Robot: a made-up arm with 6 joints. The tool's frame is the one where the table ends. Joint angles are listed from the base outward.
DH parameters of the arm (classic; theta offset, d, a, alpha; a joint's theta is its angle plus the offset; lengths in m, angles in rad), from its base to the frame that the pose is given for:
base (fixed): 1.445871 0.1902 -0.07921 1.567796
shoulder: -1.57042 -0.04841 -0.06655 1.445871
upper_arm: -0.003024 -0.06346 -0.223 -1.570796
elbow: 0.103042 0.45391 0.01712 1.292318
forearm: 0 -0.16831 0.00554 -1.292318
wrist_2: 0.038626 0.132 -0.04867 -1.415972
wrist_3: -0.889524 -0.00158 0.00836 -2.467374
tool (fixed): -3.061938 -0.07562 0 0
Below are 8 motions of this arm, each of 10 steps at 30 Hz.
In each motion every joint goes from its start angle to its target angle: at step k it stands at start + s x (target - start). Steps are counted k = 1, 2, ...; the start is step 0. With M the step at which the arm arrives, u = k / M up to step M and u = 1 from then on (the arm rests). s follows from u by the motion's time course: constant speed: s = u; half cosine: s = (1 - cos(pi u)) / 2; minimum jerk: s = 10 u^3 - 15 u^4 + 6 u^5.
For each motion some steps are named. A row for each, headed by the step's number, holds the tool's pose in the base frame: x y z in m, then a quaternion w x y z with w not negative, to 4 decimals.
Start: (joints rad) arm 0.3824 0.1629 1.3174 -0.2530 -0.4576 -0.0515
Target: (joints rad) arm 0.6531 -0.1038 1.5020 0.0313 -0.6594 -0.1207
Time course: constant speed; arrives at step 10
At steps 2, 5, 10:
2: 0.4414 -0.2358 0.7991 0.1233 0.2856 -0.9294 -0.1986
5: 0.4759 -0.2879 0.7449 0.1384 0.2557 -0.9197 -0.2638
10: 0.5283 -0.3496 0.6380 0.1819 0.2081 -0.8901 -0.3625

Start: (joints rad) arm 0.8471 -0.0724 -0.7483 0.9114 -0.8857 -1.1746
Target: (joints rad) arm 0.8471 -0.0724 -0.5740 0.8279 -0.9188 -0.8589
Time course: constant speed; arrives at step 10
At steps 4, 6, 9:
4: 0.3922 -0.0229 0.6262 0.3864 0.4868 0.6204 -0.4783
6: 0.3960 -0.0288 0.6345 0.3499 0.4812 0.6485 -0.4748
9: 0.4020 -0.0382 0.6463 0.2944 0.4700 0.6884 -0.4674

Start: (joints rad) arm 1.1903 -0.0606 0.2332 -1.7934 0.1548 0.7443
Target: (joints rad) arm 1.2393 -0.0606 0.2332 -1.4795 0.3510 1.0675
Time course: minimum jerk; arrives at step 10
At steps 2, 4, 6, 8, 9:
2: 0.3273 -0.1020 0.5361 0.5538 0.8187 -0.0891 0.1225
4: 0.3405 -0.1091 0.5401 0.5472 0.8295 -0.0766 0.0813
6: 0.3584 -0.1212 0.5460 0.5281 0.8469 -0.0569 0.0249
8: 0.3704 -0.1314 0.5504 0.5076 0.8605 -0.0417 -0.0133
9: 0.3726 -0.1335 0.5512 0.5031 0.8631 -0.0387 -0.0203

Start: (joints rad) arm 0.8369 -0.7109 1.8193 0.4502 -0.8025 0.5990
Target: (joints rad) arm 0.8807 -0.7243 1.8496 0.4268 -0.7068 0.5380
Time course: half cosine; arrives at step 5
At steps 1, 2, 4, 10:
1: 0.6484 -0.1577 0.1980 0.4734 0.4254 -0.4850 -0.5997
2: 0.6473 -0.1571 0.1941 0.4643 0.4223 -0.4810 -0.6121
4: 0.6447 -0.1552 0.1854 0.4446 0.4143 -0.4707 -0.6396
10: 0.6442 -0.1548 0.1839 0.4413 0.4128 -0.4688 -0.6443

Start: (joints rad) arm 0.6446 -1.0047 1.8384 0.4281 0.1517 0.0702
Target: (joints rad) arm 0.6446 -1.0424 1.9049 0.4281 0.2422 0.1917
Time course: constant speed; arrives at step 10
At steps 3, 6, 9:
3: 0.5334 -0.0605 -0.0122 0.3992 -0.0124 -0.4122 -0.8189
6: 0.5268 -0.0551 -0.0217 0.3847 -0.0090 -0.3944 -0.8345
9: 0.5202 -0.0496 -0.0309 0.3693 -0.0061 -0.3770 -0.8494

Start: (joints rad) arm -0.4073 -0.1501 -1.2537 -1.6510 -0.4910 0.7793
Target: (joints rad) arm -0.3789 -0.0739 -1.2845 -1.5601 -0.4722 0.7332
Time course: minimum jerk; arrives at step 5
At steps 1, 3, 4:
1: 0.3379 -0.1415 0.1837 0.7634 -0.4242 0.4444 0.1995
3: 0.3546 -0.1382 0.1991 0.7735 -0.4315 0.4010 0.2338
4: 0.3613 -0.1366 0.2060 0.7767 -0.4345 0.3828 0.2478

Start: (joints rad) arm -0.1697 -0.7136 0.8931 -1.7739 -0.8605 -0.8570
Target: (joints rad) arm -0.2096 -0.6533 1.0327 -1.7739 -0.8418 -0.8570
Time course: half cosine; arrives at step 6
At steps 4, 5, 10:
4: 0.4482 0.2660 0.2096 0.3472 0.7125 -0.5652 0.2287
5: 0.4525 0.2654 0.2176 0.3421 0.7086 -0.5739 0.2269
10: 0.4541 0.2652 0.2206 0.3402 0.7072 -0.5771 0.2262

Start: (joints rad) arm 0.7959 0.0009 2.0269 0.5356 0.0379 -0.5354
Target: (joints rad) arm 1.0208 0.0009 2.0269 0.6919 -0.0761 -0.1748
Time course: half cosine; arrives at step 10
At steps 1, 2, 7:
1: 0.4086 -0.4690 0.3801 0.1104 -0.1261 -0.3989 -0.9016
2: 0.4080 -0.4724 0.3737 0.1078 -0.1180 -0.3939 -0.9051
7: 0.4021 -0.4984 0.3096 0.0802 -0.0385 -0.3411 -0.9358

